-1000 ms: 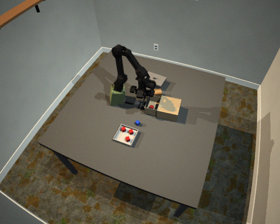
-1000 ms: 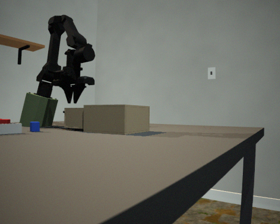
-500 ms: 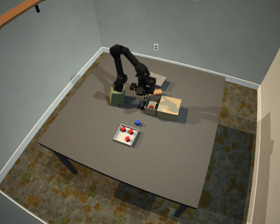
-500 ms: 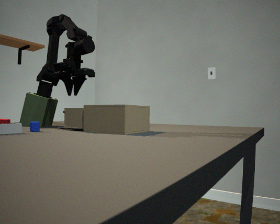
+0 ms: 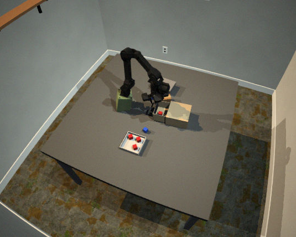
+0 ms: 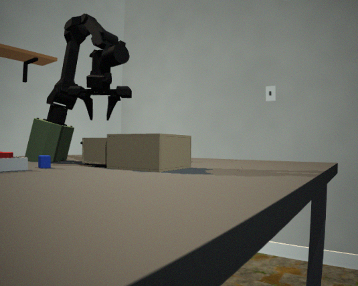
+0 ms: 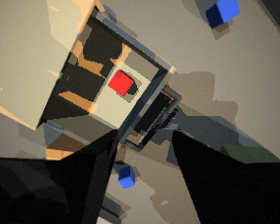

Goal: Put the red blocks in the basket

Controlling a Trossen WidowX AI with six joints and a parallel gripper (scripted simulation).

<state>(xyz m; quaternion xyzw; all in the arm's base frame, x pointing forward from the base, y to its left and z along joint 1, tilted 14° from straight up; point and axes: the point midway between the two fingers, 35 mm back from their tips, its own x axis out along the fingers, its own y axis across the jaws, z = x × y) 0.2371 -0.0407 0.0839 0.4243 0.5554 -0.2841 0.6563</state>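
Right now my hand is 31 cm to the left of the white basket, 16 cm above it and 8 cm past it. From my hand the other things lie so: orange box (15 cm to the left, 13 cm below, 3 cm ahead); tan drawer cabinet (14 cm ahead, 13 cm below); grey lid (31 cm to the left, 12 cm below, 1 cm behind).
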